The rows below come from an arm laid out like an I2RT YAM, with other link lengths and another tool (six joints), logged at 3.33 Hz.
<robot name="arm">
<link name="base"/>
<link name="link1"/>
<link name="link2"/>
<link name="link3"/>
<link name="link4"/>
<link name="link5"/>
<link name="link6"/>
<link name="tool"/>
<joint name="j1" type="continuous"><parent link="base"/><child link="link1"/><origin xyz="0 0 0.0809" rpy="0 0 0"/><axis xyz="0 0 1"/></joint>
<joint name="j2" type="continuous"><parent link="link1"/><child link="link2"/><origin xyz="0.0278 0.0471 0.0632" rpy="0 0 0"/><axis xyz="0 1 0"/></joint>
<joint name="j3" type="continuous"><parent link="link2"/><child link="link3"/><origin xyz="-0.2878 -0.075 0" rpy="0 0 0"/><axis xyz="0 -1 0"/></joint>
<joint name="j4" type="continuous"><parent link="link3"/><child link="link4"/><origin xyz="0.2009 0.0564 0.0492" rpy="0 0 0"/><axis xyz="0 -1 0"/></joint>
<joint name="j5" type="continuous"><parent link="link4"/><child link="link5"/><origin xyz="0.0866 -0.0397 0.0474" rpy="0 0 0"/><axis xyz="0 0 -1"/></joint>
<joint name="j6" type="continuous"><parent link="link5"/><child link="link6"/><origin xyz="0.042 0 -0.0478" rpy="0 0 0"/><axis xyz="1 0 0"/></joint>
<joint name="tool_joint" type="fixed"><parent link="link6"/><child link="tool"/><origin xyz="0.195 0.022 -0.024" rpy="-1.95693 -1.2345 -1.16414"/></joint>
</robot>
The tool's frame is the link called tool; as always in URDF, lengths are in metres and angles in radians. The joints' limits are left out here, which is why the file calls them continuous.
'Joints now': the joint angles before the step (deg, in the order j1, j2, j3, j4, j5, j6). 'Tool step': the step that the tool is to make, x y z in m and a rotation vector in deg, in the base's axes. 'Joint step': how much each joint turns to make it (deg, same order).
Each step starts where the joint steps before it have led.
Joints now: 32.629, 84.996, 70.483, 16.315, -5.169, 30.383
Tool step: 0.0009, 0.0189, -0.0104, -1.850, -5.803, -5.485
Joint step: 7.092, 2.202, -5.970, 11.882, 12.239, -5.707
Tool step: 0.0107, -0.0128, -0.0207, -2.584, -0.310, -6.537
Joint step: 1.922, 0.746, -3.245, 3.113, 8.236, -2.956
